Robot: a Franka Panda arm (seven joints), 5 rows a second.
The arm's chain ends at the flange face. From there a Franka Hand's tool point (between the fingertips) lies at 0.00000 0.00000 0.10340 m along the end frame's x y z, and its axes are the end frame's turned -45 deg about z.
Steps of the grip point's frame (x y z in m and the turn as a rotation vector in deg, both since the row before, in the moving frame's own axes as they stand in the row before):
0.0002 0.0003 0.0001 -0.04 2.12 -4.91
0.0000 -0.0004 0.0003 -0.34 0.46 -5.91
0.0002 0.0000 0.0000 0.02 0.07 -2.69
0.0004 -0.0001 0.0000 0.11 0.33 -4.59
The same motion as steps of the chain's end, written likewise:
-0.0023 0.0028 0.0002 1.47 1.53 -4.91
-0.0013 -0.0001 0.0003 0.08 0.57 -5.91
0.0001 0.0000 0.0000 0.06 0.04 -2.69
0.0000 0.0002 0.0000 0.31 0.16 -4.59

